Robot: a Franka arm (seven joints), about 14 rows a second.
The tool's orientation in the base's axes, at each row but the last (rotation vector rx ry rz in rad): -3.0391 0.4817 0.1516; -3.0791 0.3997 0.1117; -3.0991 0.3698 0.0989; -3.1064 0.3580 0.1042; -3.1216 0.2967 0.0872; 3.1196 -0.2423 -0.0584
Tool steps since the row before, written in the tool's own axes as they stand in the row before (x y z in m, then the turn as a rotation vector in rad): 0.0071 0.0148 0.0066 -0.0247 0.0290 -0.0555; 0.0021 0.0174 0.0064 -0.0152 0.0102 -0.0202; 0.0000 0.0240 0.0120 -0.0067 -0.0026 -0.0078; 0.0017 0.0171 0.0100 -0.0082 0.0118 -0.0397; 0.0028 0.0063 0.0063 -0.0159 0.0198 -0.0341; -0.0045 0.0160 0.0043 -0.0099 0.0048 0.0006
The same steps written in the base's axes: 0.0015 -0.0157 -0.0080 -0.0275 -0.0242 0.0565; -0.0029 -0.0171 -0.0070 -0.0159 -0.0069 0.0210; -0.0064 -0.0230 -0.0122 -0.0054 0.0039 0.0082; -0.0029 -0.0168 -0.0102 -0.0081 -0.0104 0.0401; 0.0012 -0.0067 -0.0064 -0.0174 -0.0168 0.0349; -0.0071 -0.0152 -0.0039 -0.0105 -0.0032 -0.0002
